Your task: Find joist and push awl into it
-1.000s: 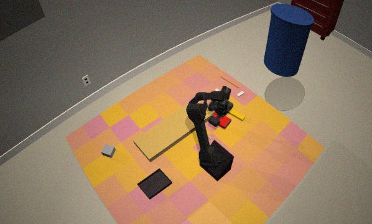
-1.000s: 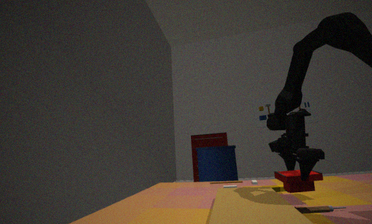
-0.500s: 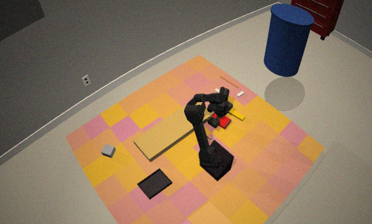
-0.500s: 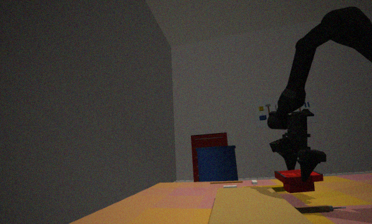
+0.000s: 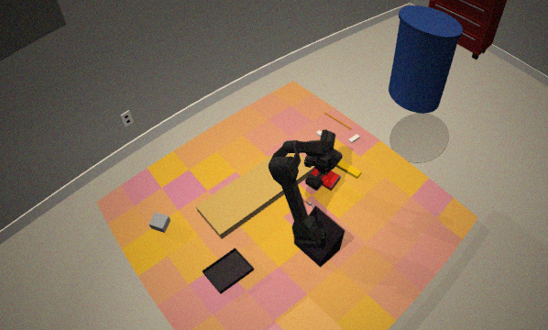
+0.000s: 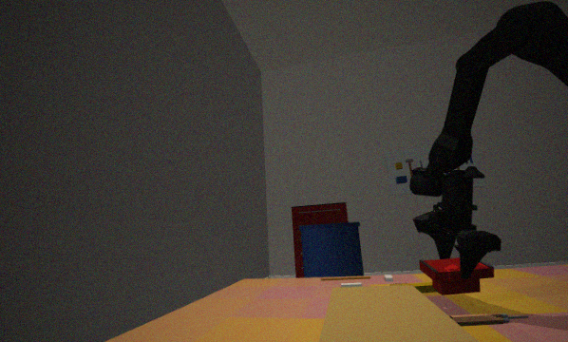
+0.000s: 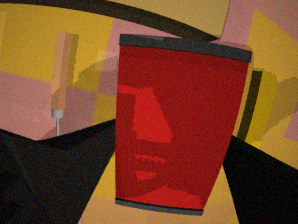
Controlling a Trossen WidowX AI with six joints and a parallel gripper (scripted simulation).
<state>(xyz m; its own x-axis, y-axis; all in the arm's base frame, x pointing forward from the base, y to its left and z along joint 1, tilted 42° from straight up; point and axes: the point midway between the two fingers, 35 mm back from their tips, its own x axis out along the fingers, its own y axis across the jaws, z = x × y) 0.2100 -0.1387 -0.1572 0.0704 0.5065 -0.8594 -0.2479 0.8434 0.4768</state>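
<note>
My gripper tip is now 3 cm past the awl, 11 cm to the right of it and 6 cm above it. From my gripper tip the other things lie so: thin stick (26 cm ahead, 34 cm to the right, 7 cm below); yellow bar (2 cm ahead, 15 cm to the right, 6 cm below); red stud finder (1 cm ahead, 2 cm below).
</note>
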